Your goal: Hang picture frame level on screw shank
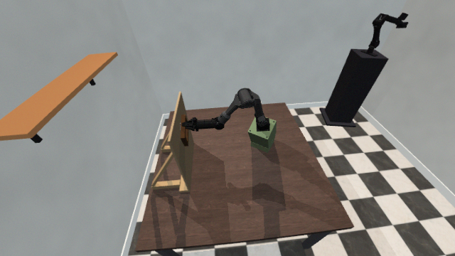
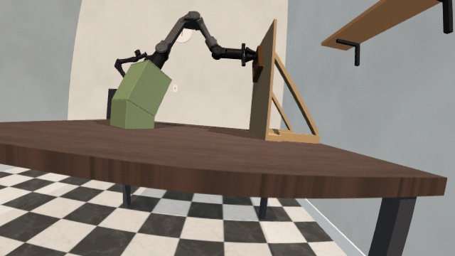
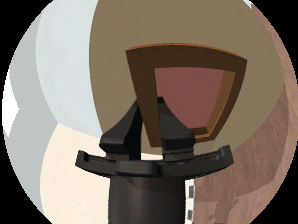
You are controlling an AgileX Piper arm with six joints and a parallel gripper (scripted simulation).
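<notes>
The brown picture frame is 10 mm ahead of my hand, 10 mm to the right of it and 60 mm below it.
</notes>
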